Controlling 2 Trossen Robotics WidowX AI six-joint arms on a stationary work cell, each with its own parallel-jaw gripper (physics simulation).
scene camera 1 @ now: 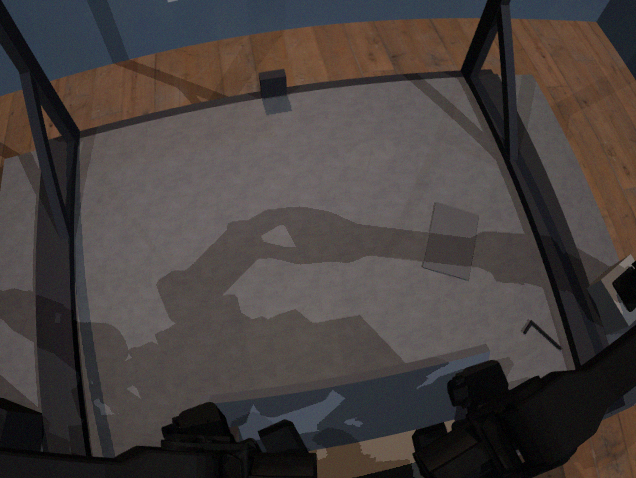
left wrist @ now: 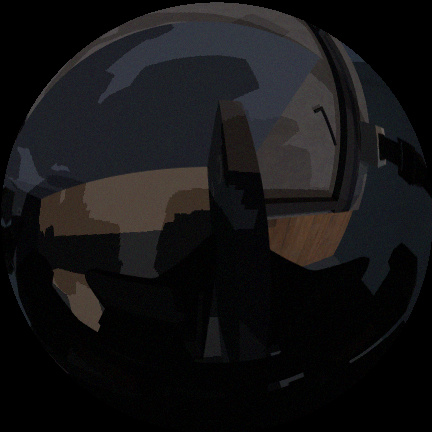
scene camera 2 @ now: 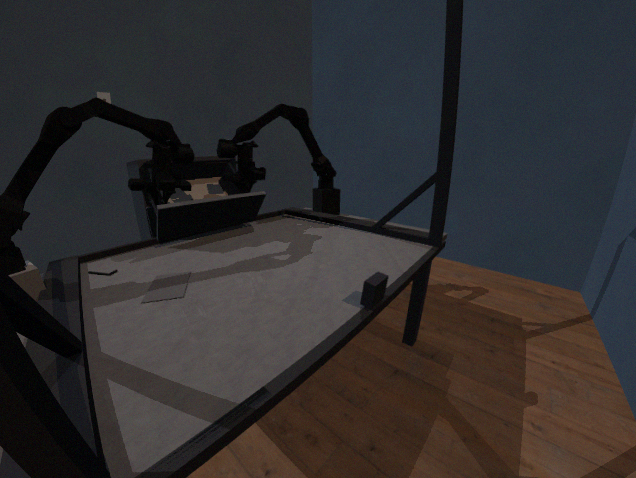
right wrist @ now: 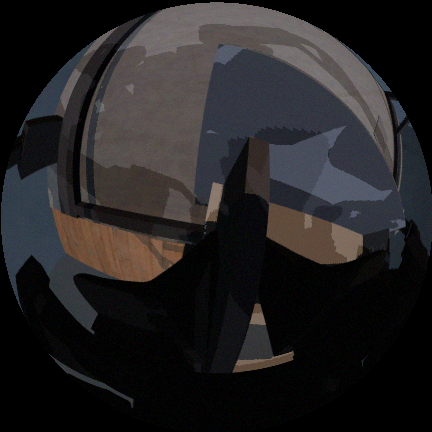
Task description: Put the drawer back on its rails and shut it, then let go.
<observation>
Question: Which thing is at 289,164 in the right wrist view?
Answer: A grey drawer.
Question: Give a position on a grey drawer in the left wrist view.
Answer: At 150,148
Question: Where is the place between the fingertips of the right gripper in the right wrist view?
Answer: At 231,236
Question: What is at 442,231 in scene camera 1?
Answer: A flat grey sheet.
</observation>
